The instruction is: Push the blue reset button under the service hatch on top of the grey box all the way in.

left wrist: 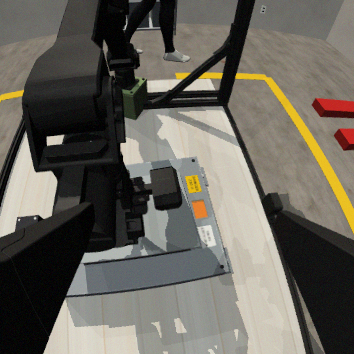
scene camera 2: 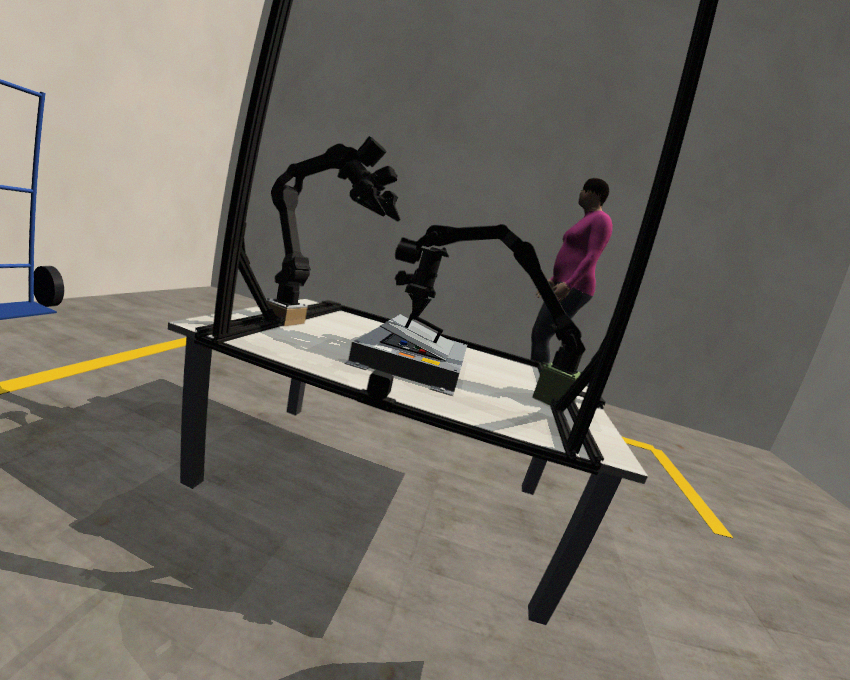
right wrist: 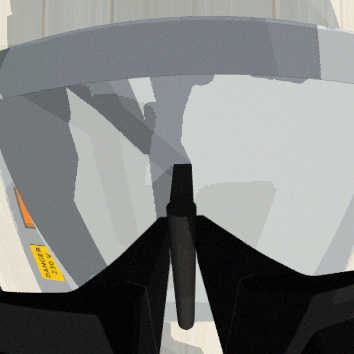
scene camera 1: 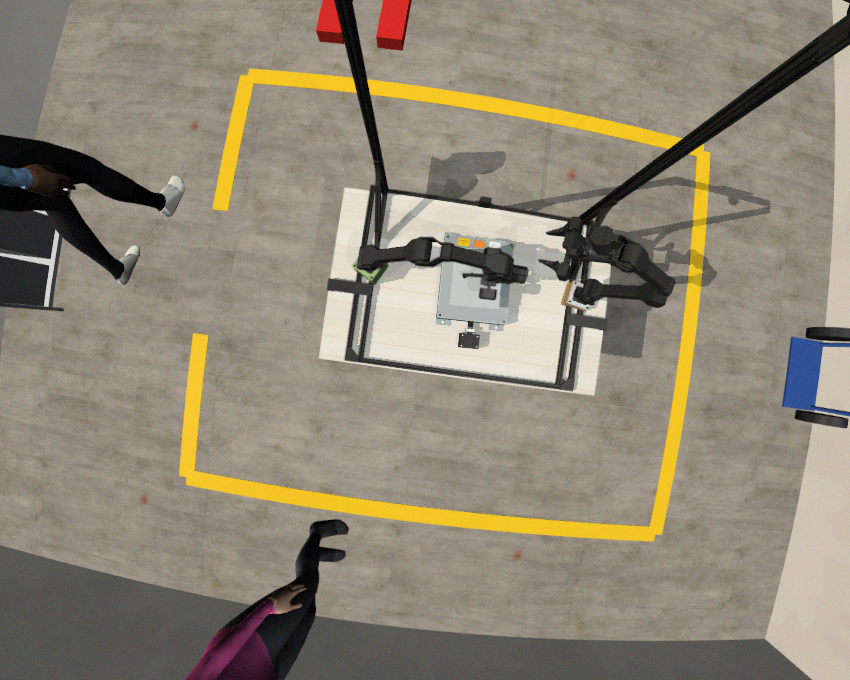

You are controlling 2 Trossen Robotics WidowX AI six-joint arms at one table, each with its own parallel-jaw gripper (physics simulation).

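Note:
The grey box (scene camera 1: pixel 450 313) (scene camera 2: pixel 404 365) (left wrist: pixel 216 256) stands mid-table. Its service hatch (scene camera 2: pixel 446 347) (right wrist: pixel 230 150) is tilted up on the side towards scene camera 2. In scene camera 2 the blue reset button (scene camera 2: pixel 402 343) shows in the gap under the hatch; how far in it sits is too small to tell. It is hidden in both wrist views. My right gripper (scene camera 2: pixel 416 317) (right wrist: pixel 180 224) is shut on the hatch's black handle (right wrist: pixel 185 300) (scene camera 2: pixel 428 328), near one end. My left gripper (scene camera 1: pixel 545 246) (scene camera 2: pixel 392 216) (left wrist: pixel 187 216) is open and empty, high above the table beside the box.
A red part (scene camera 2: pixel 422 350) shows beside the blue button. A small black device (scene camera 1: pixel 468 340) stands by the box's lower edge in scene camera 1. Black frame bars (scene camera 1: pixel 460 373) edge the table. My right arm reaches over the box. A person (scene camera 2: pixel 584 233) stands behind the table.

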